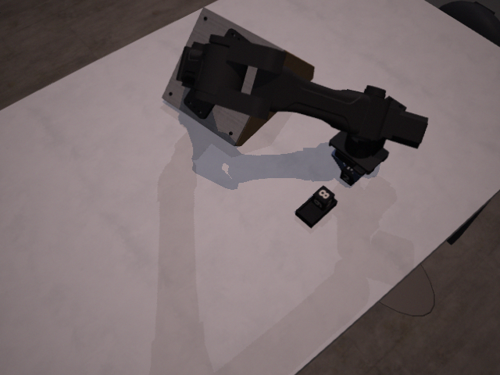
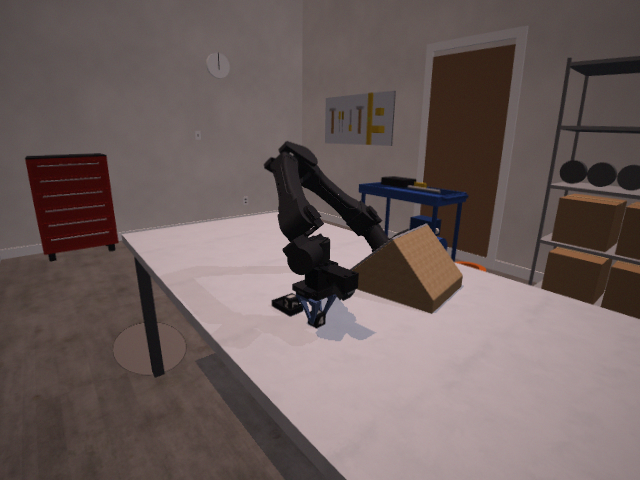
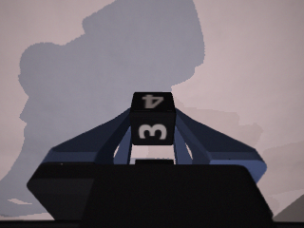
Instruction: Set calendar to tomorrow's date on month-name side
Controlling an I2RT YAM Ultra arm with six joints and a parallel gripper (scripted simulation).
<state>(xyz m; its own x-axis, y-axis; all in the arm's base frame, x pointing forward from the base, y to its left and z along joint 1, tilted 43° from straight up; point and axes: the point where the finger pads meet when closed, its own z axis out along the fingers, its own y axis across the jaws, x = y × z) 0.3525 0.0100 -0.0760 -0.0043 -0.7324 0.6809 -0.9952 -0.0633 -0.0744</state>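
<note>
My gripper is now 110 mm to the left of the black tray and 10 mm above it. From my hand the other things lie so: black cube: right at my hand.
</note>
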